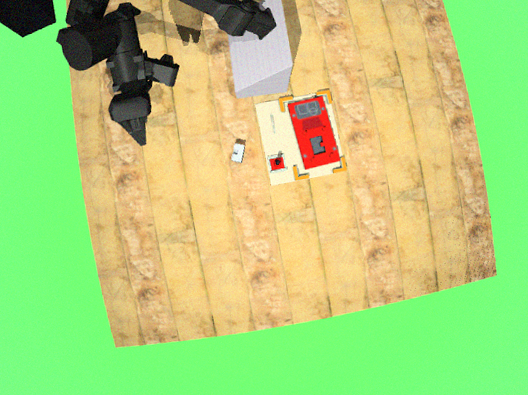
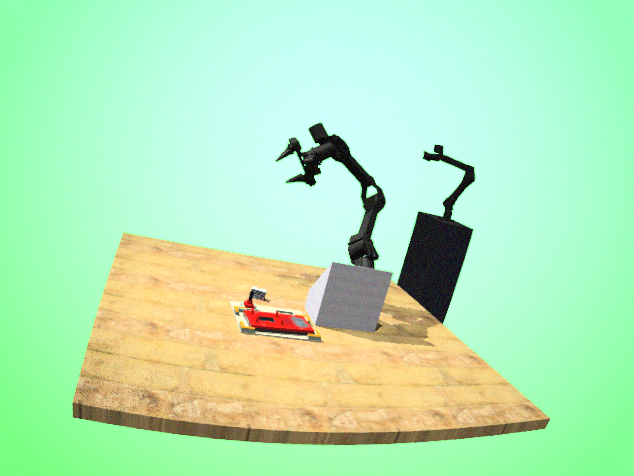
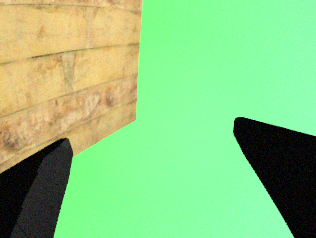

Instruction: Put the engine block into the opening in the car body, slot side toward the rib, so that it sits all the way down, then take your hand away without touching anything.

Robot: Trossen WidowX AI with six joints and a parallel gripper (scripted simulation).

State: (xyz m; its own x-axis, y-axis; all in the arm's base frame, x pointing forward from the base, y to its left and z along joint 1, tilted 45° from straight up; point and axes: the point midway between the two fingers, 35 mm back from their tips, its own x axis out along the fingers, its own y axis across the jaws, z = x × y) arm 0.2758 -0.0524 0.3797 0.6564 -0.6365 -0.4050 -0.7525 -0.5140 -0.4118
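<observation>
My gripper tip is 30 mm short of the engine block, 140 mm to the right of it and 410 mm above it.
</observation>
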